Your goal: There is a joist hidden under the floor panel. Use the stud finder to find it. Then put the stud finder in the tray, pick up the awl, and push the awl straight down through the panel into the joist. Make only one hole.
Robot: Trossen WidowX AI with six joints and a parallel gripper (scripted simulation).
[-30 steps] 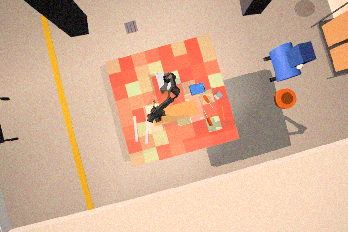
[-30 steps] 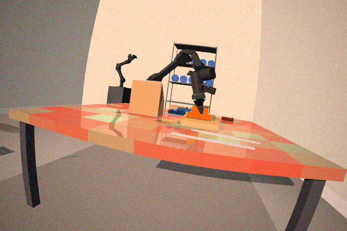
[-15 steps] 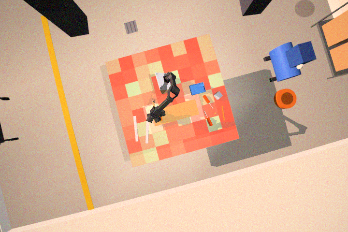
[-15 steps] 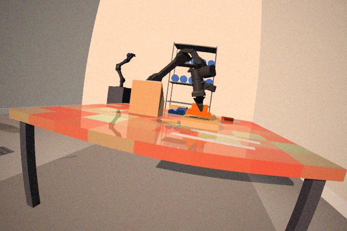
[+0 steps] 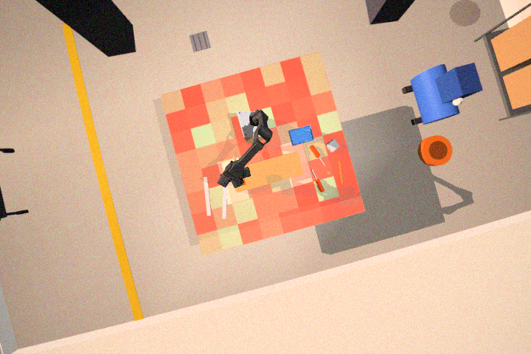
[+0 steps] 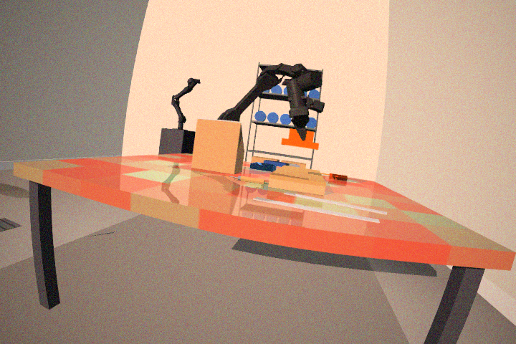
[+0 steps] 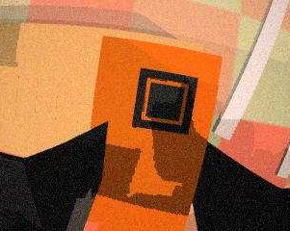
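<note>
My gripper tip is 26 cm past the blue tray, 50 cm to the right of it and 15 cm above it. The rest, counted from my gripper tip: orange stud finder (1 cm ahead, 2 cm above); grey block (14 cm behind, 72 cm to the left, 14 cm below); awl (18 cm behind, 4 cm to the right, 15 cm below).
</note>
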